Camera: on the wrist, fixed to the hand. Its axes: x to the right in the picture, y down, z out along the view.
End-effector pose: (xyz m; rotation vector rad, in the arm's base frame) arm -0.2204 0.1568 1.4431 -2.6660 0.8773 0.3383
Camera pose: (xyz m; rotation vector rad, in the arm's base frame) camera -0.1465 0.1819 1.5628 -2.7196 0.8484 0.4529
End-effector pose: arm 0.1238 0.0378 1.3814 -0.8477 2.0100 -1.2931
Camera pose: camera 0.0529 0.0638 1.5027 -0.9239 2.0274 -1.1879
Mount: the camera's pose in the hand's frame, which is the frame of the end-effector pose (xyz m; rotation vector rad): 0.0067 -0.0904 -0.1105 -0.0808 -0.0562 -0.0113
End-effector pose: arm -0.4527 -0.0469 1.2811 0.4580 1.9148 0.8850
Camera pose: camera -0.5481 -0.1461 1.2424 0.4191 1.8219 0.9291
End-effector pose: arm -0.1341 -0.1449 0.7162 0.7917 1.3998 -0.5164
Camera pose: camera -0.2732 -0.1200 0.6946 0.6996 1.3654 -0.4843
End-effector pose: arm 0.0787 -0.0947 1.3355 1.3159 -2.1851 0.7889
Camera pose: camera 0.1676 -0.0576 1.4411 1.3240 -2.2268 0.6597
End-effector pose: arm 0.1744 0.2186 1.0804 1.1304 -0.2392 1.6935
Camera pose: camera 0.1869 0.3324 0.9948 1.1182 -0.3331 1.6293
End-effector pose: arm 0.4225 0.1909 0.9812 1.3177 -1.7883 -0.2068
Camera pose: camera 0.5643 0.1853 0.9981 1.2762 -1.8008 -0.3219
